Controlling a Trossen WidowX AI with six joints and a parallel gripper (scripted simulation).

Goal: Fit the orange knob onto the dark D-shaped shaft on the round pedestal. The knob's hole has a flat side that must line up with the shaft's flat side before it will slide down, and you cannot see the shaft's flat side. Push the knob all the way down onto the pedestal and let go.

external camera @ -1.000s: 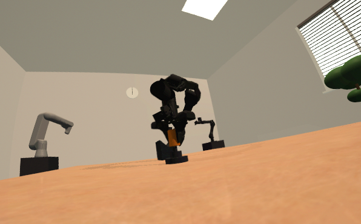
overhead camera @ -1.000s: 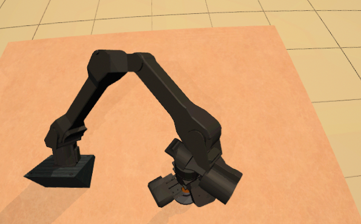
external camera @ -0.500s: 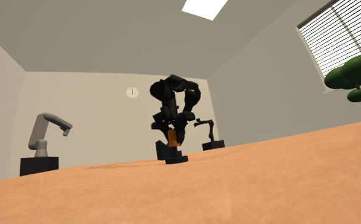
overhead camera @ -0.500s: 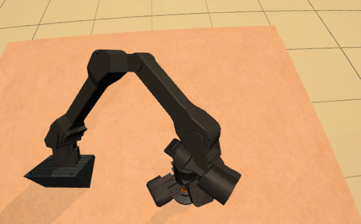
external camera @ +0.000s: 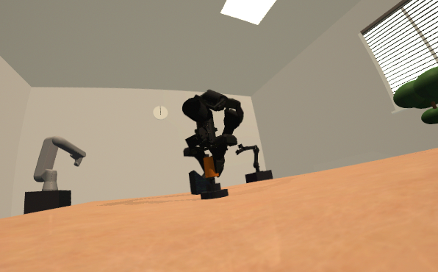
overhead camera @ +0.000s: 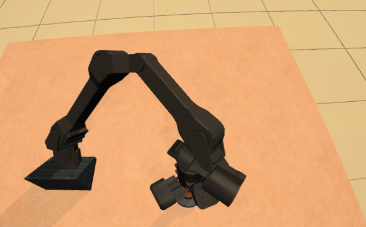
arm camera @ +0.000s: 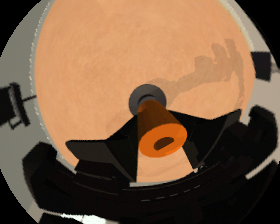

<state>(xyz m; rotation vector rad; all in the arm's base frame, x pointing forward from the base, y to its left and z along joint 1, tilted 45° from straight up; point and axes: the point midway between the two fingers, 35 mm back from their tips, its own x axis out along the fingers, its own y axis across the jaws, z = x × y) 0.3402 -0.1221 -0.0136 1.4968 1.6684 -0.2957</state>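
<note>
Right now the dark round pedestal is 4 cm below my gripper tip. The rest, counted from my gripper tip: orange knob (2 cm above).
</note>
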